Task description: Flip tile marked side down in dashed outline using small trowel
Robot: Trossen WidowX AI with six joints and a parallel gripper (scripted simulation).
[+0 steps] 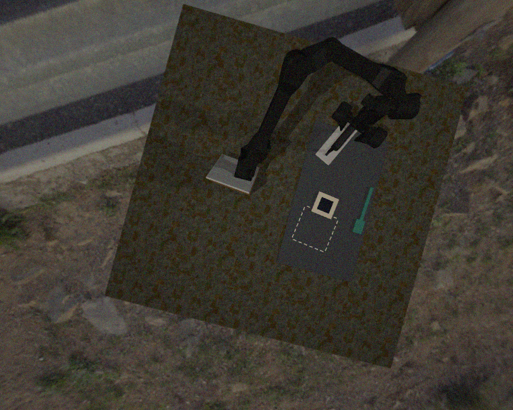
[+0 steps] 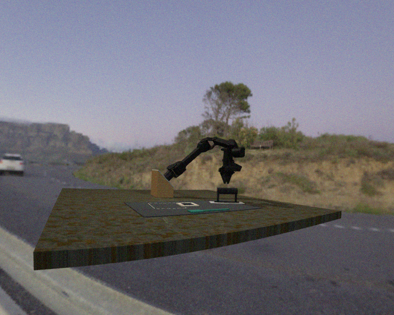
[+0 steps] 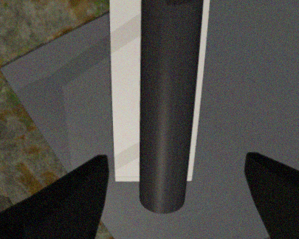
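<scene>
Now: gripper tip 25 cm to the left of the grey mat, 13 cm above it and 5 cm short of it. From my gripper tip the other things lie so: green trowel 27 cm to the right, 19 cm ahead, 11 cm below; then cream tile 27 cm to the right, 11 cm below, 2 cm ahead.
</scene>
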